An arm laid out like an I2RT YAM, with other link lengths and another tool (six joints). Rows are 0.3 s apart.
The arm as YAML. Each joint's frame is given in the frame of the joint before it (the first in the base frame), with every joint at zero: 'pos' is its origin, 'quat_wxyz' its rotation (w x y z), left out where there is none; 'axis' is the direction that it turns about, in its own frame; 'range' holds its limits. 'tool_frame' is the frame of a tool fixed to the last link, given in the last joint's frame.
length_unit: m
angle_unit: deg
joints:
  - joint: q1
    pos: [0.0, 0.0, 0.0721]
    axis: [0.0, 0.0, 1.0]
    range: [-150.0, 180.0]
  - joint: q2
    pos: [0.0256, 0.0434, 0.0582]
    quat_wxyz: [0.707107, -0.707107, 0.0, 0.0]
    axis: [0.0, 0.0, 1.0]
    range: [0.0, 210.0]
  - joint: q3
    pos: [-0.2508, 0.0, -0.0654]
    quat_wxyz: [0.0, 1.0, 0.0, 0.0]
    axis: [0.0, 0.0, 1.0]
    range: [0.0, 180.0]
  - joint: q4
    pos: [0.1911, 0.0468, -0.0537]
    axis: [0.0, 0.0, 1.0]
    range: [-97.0, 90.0]
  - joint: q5
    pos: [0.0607, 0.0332, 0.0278]
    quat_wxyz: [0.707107, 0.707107, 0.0, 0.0]
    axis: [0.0, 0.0, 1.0]
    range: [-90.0, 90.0]
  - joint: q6
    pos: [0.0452, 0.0, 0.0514]
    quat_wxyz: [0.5, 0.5, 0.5, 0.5]
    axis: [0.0, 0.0, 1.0]
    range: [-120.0, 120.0]
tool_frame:
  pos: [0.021, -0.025, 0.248]
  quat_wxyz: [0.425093, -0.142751, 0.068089, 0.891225]
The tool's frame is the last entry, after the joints.
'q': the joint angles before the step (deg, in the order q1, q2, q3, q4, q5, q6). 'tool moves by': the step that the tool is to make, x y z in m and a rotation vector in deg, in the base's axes. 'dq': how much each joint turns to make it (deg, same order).
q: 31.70 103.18 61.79 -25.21 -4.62 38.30
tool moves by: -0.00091 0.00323 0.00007 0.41 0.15 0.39
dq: 0.08 0.09 0.09 0.08 -0.51 -0.11
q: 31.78 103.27 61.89 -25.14 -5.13 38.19
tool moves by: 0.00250 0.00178 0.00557 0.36 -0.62 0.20
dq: -0.03 -0.64 0.43 -0.37 -0.07 -0.22
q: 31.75 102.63 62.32 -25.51 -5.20 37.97
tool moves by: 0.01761 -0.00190 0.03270 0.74 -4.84 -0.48
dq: -0.22 -4.40 1.09 -1.03 1.82 -0.62
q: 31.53 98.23 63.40 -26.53 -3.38 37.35
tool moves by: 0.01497 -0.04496 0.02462 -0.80 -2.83 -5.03
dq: -5.55 -5.50 -0.71 -2.77 1.54 -1.47
